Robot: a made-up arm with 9 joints. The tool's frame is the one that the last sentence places. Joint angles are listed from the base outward.
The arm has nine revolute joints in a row. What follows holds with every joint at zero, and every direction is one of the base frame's. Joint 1 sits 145.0 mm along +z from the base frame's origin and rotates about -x. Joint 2 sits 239.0 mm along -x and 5.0 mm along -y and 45.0 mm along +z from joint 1 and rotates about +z. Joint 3 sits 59.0 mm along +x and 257.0 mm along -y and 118.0 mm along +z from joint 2 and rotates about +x. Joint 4 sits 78.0 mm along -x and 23.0 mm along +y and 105.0 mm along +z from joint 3 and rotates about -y. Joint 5 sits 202.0 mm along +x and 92.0 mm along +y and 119.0 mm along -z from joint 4 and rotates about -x. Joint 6 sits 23.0 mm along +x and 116.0 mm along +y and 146.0 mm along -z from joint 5 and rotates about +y. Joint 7 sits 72.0 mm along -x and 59.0 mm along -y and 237.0 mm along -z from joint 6 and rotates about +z. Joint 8 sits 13.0 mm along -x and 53.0 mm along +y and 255.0 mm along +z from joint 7 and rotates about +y. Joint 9 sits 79.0 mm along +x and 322.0 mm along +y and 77.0 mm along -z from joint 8 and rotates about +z. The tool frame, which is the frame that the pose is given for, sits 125.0 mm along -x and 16.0 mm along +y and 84.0 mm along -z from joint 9; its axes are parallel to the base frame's.
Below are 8 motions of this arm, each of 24 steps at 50 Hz.
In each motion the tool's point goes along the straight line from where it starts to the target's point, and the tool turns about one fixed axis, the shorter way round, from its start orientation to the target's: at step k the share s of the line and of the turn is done. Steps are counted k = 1, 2, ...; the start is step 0. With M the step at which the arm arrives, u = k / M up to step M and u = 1 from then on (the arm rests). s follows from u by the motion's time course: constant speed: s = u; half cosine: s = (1 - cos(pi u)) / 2; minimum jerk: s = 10 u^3 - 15 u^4 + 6 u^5.
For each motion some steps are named. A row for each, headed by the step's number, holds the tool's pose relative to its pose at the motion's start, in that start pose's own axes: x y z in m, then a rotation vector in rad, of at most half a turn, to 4 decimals.
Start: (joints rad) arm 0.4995 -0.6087 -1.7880 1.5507 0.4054 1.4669 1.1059 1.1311 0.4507
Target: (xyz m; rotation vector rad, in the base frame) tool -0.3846 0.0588 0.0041 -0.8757 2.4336 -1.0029
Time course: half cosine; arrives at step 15
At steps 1, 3, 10, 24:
1: -0.0010 -0.0001 -0.0006 -0.0019 0.0018 0.0038
3: -0.0090 -0.0005 -0.0050 -0.0163 0.0160 0.0331
10: -0.0703 -0.0043 -0.0395 -0.1281 0.1259 0.2603
24: -0.0938 -0.0057 -0.0527 -0.1708 0.1678 0.3470

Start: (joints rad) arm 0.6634 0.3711 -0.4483 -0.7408 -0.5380 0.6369 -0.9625 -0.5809 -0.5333
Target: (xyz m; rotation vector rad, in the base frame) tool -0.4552 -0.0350 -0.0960 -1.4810 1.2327 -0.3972
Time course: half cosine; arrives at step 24
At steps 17, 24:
17: -0.0844 -0.2793 0.0019 -0.4026 0.1010 0.9084
24: -0.1049 -0.3472 0.0024 -0.5005 0.1255 1.1293

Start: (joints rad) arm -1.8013 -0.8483 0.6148 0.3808 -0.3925 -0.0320 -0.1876 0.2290 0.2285
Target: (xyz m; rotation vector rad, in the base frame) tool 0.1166 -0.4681 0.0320 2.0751 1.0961 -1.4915
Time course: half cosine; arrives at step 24
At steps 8, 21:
8: 0.0124 -0.0040 -0.0016 -0.0816 -0.0421 -0.1649
21: 0.0477 -0.0156 -0.0061 -0.3141 -0.1620 -0.6344

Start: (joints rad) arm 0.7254 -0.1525 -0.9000 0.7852 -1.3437 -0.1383 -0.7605 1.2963 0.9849
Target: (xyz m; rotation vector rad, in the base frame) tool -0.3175 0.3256 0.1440 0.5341 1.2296 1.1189
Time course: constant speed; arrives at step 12
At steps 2, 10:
2: -0.0129 0.0196 -0.0072 0.0204 0.0607 0.0564
10: -0.0644 0.0979 -0.0360 0.1022 0.3035 0.2820

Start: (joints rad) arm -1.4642 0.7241 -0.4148 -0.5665 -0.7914 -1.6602 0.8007 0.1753 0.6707
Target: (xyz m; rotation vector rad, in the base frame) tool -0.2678 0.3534 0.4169 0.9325 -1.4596 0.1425
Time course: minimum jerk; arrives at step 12
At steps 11, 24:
11: 0.1168 -0.0291 0.0492 0.0166 0.0707 -0.4114
24: 0.1174 -0.0292 0.0494 0.0166 0.0711 -0.4135

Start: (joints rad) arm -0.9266 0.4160 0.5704 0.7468 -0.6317 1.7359 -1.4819 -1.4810 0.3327
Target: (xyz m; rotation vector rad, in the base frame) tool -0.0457 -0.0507 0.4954 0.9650 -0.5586 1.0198
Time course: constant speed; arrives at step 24
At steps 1, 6, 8, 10, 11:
1: -0.0044 0.0009 0.0047 0.0250 0.0074 0.0277
6: -0.0264 0.0051 0.0284 0.1497 0.0443 0.1659
8: -0.0352 0.0068 0.0378 0.1996 0.0590 0.2212
10: -0.0440 0.0085 0.0473 0.2496 0.0738 0.2765
11: -0.0484 0.0094 0.0520 0.2745 0.0811 0.3042

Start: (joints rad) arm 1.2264 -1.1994 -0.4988 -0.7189 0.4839 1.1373 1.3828 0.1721 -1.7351
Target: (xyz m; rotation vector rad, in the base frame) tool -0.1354 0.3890 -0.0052 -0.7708 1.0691 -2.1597
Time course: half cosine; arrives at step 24
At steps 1, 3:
1: 0.0000 -0.0004 -0.0008 0.0002 -0.0017 0.0008
3: -0.0001 -0.0035 -0.0069 0.0019 -0.0155 0.0069

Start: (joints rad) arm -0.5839 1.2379 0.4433 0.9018 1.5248 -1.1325 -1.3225 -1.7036 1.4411
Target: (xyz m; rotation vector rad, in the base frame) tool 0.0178 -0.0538 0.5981 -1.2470 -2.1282 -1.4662
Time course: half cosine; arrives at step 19
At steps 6, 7, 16, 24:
6: 0.0026 0.0023 0.0201 0.0463 -0.0654 -0.0043
7: 0.0034 0.0031 0.0265 0.0611 -0.0863 -0.0056
16: 0.0106 0.0096 0.0834 0.1919 -0.2712 -0.0177
24: 0.0113 0.0102 0.0887 0.2042 -0.2886 -0.0188

